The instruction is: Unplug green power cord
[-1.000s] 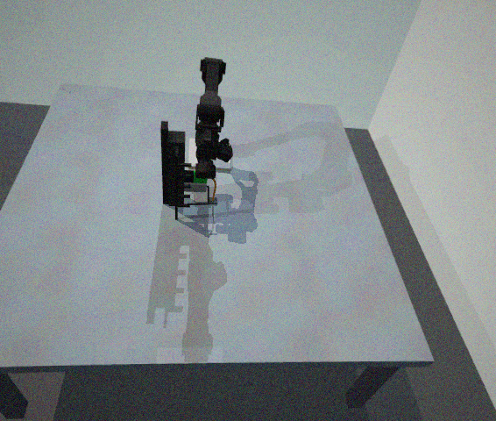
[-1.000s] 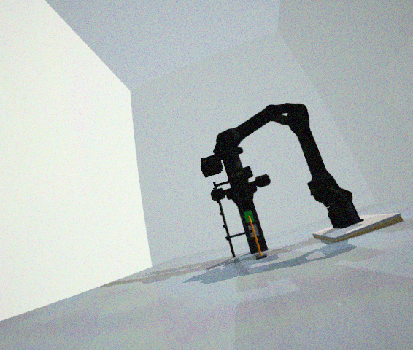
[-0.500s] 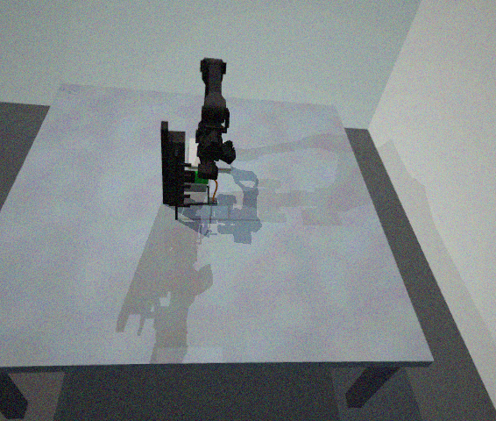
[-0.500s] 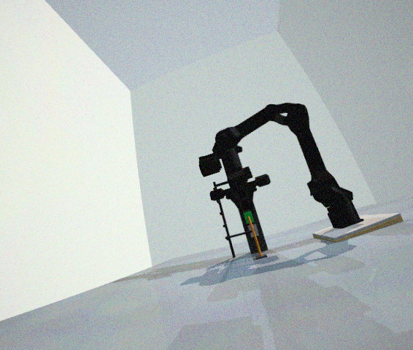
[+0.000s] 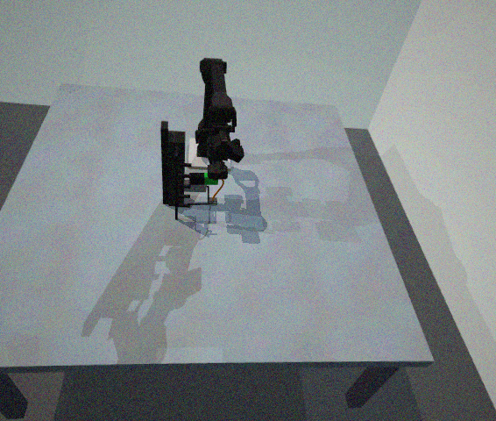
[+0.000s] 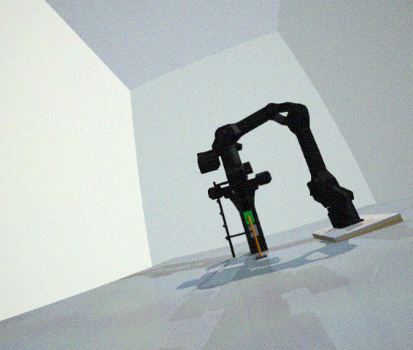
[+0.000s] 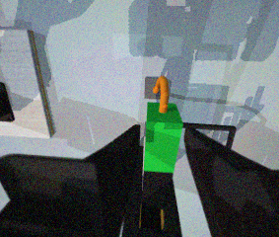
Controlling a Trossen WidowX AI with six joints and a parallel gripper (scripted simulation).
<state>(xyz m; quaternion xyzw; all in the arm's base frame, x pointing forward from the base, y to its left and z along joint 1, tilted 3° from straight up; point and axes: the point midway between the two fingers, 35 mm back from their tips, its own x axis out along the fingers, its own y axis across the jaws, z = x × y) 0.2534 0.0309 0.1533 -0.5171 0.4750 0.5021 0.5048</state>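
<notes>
The green plug lies 30 mm to the right of my gripper tip.
</notes>
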